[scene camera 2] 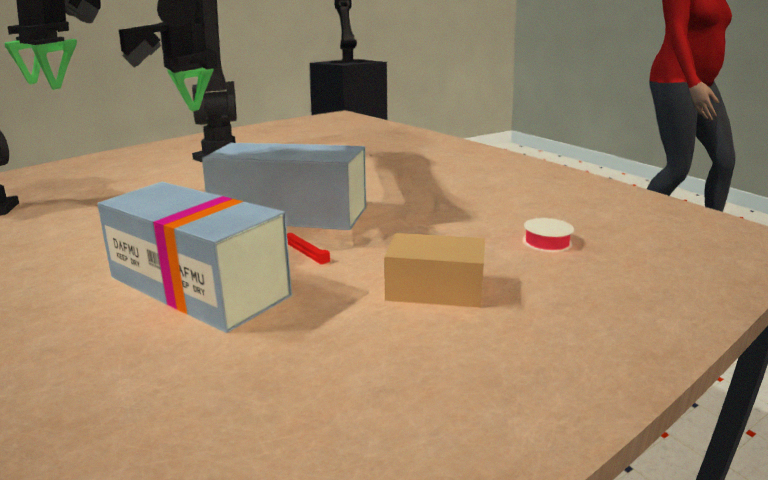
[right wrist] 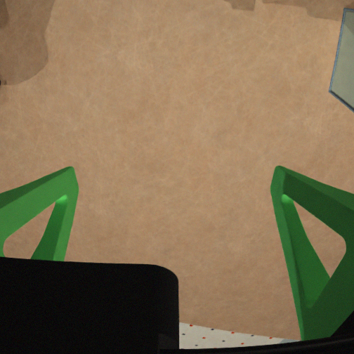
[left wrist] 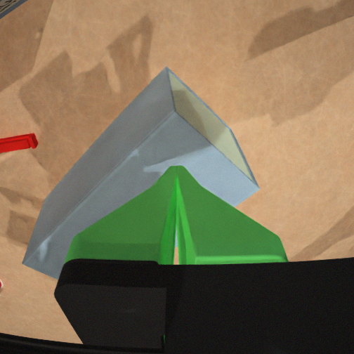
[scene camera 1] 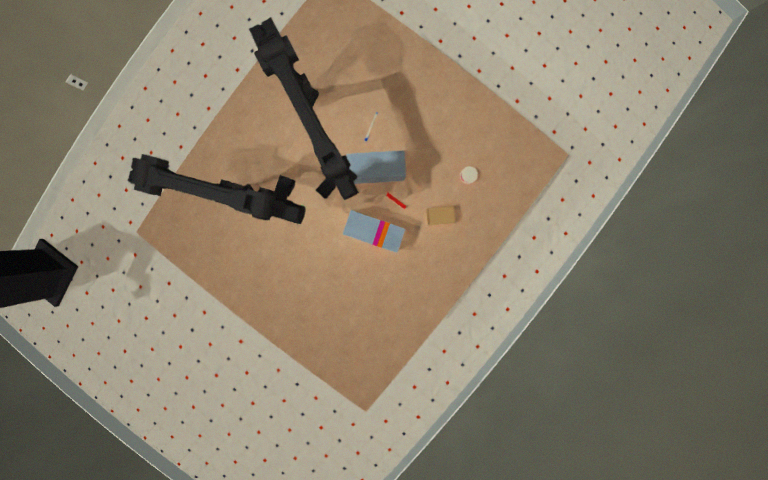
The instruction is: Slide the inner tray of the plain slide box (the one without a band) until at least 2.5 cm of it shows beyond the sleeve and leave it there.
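Frame: origin at the left arm's base, x right, y back, z down, level; centimetres.
Seen in the pictures: left gripper, fingertip midpoint: (scene camera 2: pixel 194 110); right gripper, fingertip midpoint: (scene camera 2: pixel 44 86).
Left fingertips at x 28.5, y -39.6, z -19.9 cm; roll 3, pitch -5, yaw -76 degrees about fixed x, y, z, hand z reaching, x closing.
A point is followed by its place in that frame.
The plain slide box (scene camera 1: pixel 382 168) {x 16.5, y -50.8, z -11.4 cm} (scene camera 2: pixel 283 192) {x 20.3, y -52.0, z -5.9 cm} (left wrist: pixel 107 132) lies lengthwise on the table. Its pale tray end looks about level with the sleeve edge at the picture-right end in scene camera 2, and a pale end also shows in the left wrist view. My left gripper (scene camera 2: pixel 195 108) {x 28.5, y -39.6, z -19.9 cm} (left wrist: pixel 176 176) is shut and empty, above the box near its robot-side end, with a gap visible in scene camera 2. My right gripper (scene camera 2: pixel 45 86) {x 50.0, y -28.1, z -26.9 cm} (right wrist: pixel 174 177) is wide open and empty, high above the table, away from the plain box.
The banded slide box (scene camera 1: pixel 362 228) {x 44.4, y -55.0, z -11.4 cm} (scene camera 2: pixel 133 203) {x 47.2, y -53.0, z -11.4 cm} lies beside the plain one. A red piece (scene camera 1: pixel 396 200) {x 25.0, y -62.7, z -1.3 cm} (scene camera 2: pixel 308 249) {x 26.0, y -64.4, z -1.1 cm} (left wrist: pixel 17 143) lies between them. A tan block (scene camera 1: pixel 441 215) {x 22.3, y -84.8, z -6.0 cm} (scene camera 2: pixel 434 277) {x 25.6, y -87.2, z -3.7 cm}, a round red-and-white tin (scene camera 1: pixel 469 174) {x -2.3, y -88.6, z -2.6 cm} (scene camera 2: pixel 548 234) {x 0.8, y -90.2, z -2.6 cm} and a blue-tipped stick (scene camera 1: pixel 371 125) {x -2.4, y -35.1, z -0.7 cm} lie nearby.
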